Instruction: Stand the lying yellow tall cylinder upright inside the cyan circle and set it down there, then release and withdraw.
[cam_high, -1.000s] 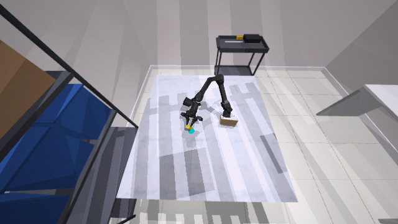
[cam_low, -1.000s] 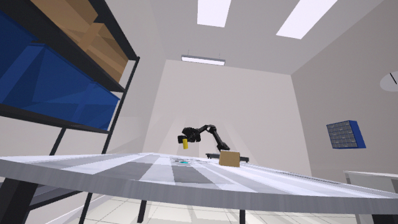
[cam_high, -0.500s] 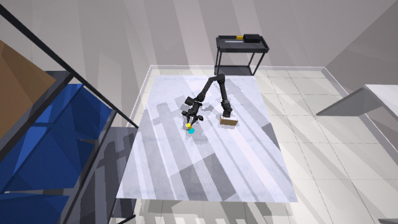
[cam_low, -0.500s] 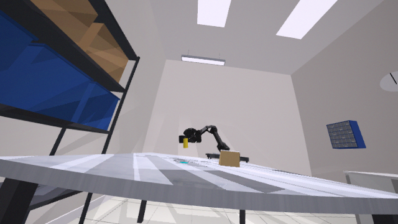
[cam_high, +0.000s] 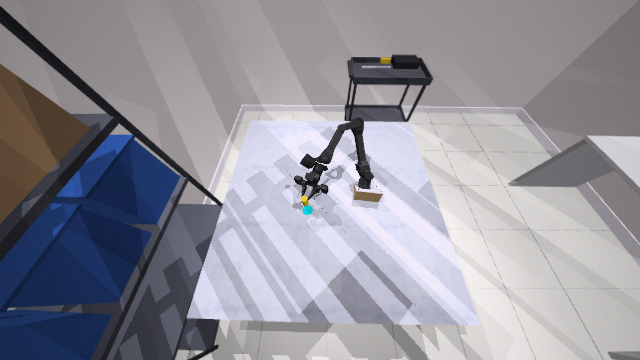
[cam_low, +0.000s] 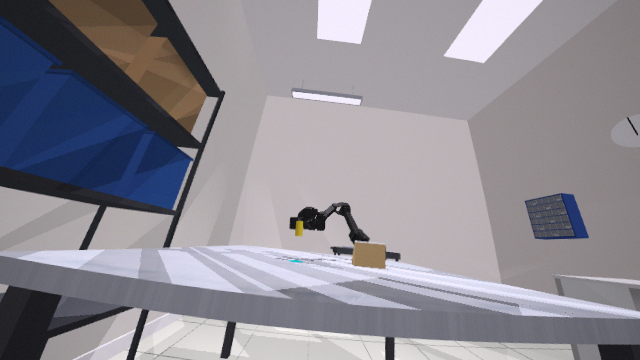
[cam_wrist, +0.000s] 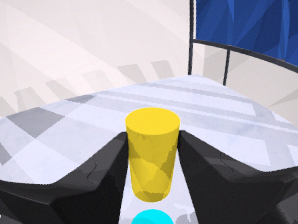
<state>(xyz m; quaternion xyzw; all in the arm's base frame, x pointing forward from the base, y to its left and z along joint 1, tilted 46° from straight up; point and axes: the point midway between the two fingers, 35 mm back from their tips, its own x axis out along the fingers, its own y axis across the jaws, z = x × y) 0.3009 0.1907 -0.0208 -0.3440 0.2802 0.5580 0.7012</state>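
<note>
The cyan circle lies 160 mm below my gripper tip and 10 mm to the right of it. From my gripper tip the other things lie so: yellow tall cylinder: 20 mm below.
</note>
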